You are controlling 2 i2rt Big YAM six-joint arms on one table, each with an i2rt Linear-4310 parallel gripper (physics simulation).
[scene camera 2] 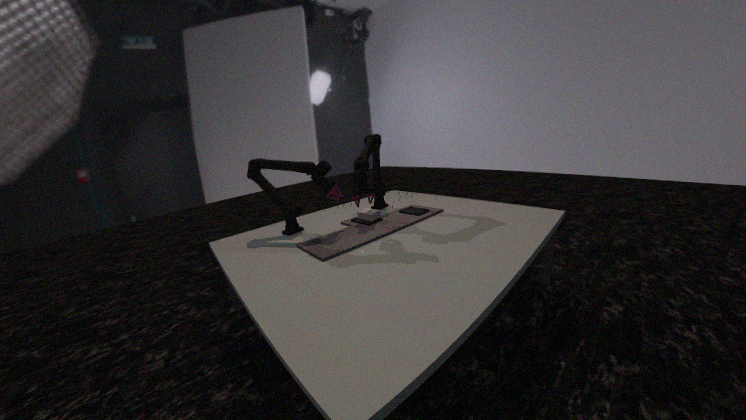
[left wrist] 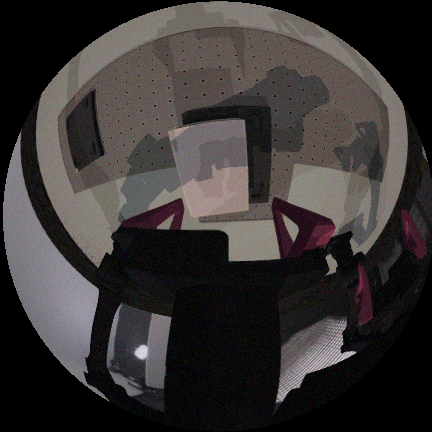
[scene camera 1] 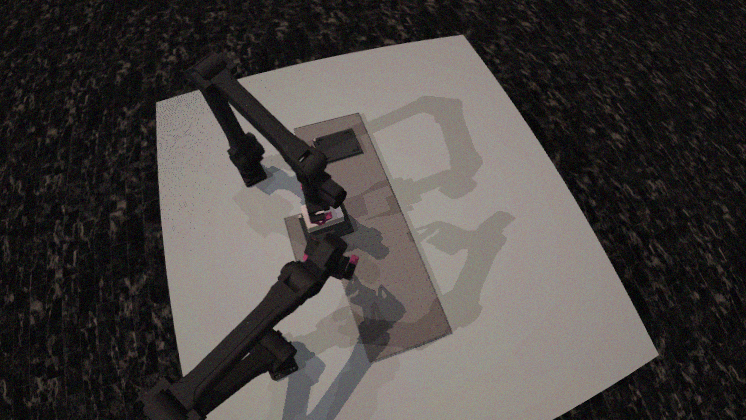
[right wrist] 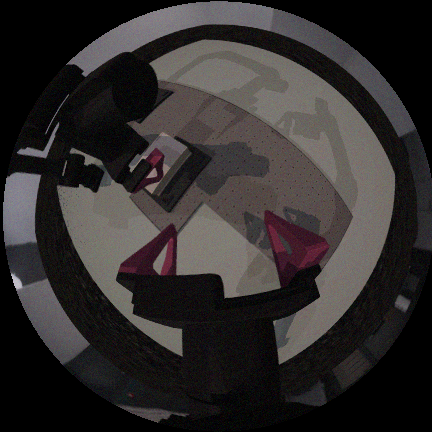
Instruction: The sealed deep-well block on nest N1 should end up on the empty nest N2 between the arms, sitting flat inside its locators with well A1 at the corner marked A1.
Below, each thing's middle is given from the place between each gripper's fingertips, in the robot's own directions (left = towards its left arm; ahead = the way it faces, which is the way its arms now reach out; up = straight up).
I see the pale deep-well block (left wrist: 211, 157) 20 mm behind my right hand, 190 mm to the left of it and 140 mm below it.
The pale deep-well block is 10 mm ahead of my left hand, 20 mm to the left of it and 60 mm below it.
